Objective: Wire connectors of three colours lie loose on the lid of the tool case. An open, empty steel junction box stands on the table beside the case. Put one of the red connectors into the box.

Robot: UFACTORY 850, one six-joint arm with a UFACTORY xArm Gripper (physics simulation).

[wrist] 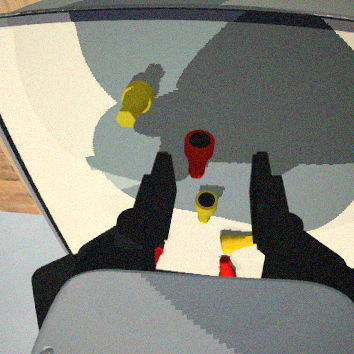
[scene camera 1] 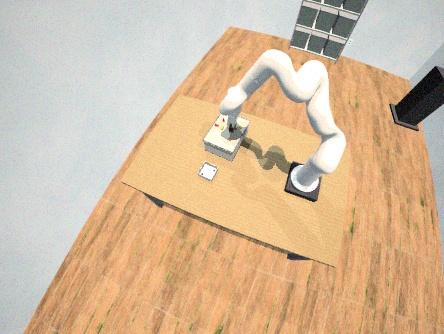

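A red connector (wrist: 199,152) lies on the tool case's lid (wrist: 45,95), in the gap between the fingertips in the wrist view and nearer the left one. Its dark round opening faces up. My gripper (scene camera 1: 232,128) (wrist: 211,170) is partly open and holds nothing; it is over the lid, and its exact height is hard to tell. Another red connector (wrist: 227,267) shows at the bottom, and a red sliver (wrist: 159,255) shows beside the left finger. Two red connectors (scene camera 1: 217,125) (scene camera 1: 223,120) lie toward the lid's far left. The steel junction box (scene camera 1: 208,171) stands open and empty on the table.
A yellow connector (wrist: 205,206) lies just below the central red one, another (wrist: 137,100) to its upper left, and a third (wrist: 237,241) near the right finger. An orange connector (scene camera 1: 229,139) lies near the lid's front. The case (scene camera 1: 218,150) stands behind the box on the table (scene camera 1: 165,165).
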